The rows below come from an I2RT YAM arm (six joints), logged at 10 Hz.
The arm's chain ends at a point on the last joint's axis. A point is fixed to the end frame.
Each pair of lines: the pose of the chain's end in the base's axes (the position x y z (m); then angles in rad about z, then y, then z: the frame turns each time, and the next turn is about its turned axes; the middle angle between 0 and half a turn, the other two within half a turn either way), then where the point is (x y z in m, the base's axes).
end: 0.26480, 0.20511, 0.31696, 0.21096, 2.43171, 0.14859
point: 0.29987 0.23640 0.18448
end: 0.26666, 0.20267, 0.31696, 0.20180, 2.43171, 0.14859
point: 0.30201 0.23364 0.18448
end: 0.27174, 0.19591, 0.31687, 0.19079, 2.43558, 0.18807
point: 0.30724 0.22866 0.18485
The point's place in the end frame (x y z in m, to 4 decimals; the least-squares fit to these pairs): 0.0582 0.0148 0.1271
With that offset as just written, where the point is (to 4 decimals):
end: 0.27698, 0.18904, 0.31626, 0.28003, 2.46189, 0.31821
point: 0.3070 0.2312 0.1856
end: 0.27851, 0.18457, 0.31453, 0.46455, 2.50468, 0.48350
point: 0.2960 0.2383 0.1858
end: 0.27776, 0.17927, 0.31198, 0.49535, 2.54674, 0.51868
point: 0.2891 0.2328 0.1825
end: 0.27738, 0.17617, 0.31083, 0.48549, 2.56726, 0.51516
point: 0.2869 0.2282 0.1806
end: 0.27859, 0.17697, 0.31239, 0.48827, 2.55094, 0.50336
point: 0.2897 0.2293 0.1824
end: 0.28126, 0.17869, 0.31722, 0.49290, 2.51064, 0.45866
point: 0.2964 0.2311 0.1877
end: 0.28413, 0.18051, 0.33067, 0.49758, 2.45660, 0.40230
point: 0.3049 0.2332 0.2020
